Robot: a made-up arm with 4 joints.
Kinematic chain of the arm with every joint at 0, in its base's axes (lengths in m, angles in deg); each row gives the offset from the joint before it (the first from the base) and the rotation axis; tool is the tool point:
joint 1: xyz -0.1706 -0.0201 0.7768 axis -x
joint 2: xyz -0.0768 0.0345 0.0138 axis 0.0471 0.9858 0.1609
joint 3: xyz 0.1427 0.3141 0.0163 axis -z
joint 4: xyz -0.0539 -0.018 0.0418 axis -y
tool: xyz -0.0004 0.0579 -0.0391
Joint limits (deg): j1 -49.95..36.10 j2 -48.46..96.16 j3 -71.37..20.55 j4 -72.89..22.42
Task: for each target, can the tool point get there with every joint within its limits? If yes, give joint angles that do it. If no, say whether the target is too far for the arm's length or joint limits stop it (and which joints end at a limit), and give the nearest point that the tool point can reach.
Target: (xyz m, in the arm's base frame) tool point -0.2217 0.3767 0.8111
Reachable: yes | joints -4.66 51.77 1.68 -18.06
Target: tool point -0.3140 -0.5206 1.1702
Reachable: no: too far | nearest point -0.1990 0.0718 1.0506 | short by 0.615 m
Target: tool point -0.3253 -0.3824 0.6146
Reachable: no: joint limits stop it (at a limit: joint 1, joint 2, joint 3, joint 4) | nearest point -0.2350 0.2078 0.5982 | short by 0.597 m
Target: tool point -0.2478 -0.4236 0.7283
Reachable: no: joint limits stop it (at a limit: joint 1, joint 2, joint 3, joint 4) | nearest point -0.1990 0.0718 1.0506 | short by 0.593 m
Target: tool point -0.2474 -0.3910 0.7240
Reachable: no: joint limits stop it (at a limit: joint 1, joint 2, joint 3, joint 4) | nearest point -0.1990 0.0718 1.0506 | short by 0.568 m
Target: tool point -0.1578 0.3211 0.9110
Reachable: yes | joints -11.02 -27.46 -22.29 5.86
